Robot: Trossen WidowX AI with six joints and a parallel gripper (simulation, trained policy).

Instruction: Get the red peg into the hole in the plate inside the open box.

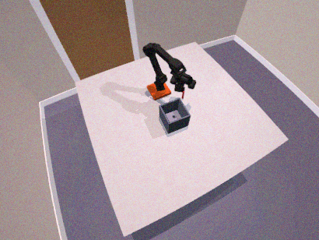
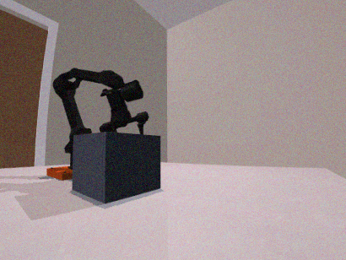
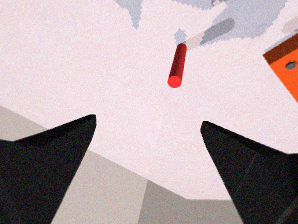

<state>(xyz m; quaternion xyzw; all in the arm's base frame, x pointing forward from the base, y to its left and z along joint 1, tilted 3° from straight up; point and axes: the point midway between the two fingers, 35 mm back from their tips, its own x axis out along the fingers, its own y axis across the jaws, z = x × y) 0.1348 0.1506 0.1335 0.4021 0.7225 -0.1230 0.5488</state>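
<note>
My gripper tip is 20 mm to the left of the red peg and 90 mm above it.
</note>
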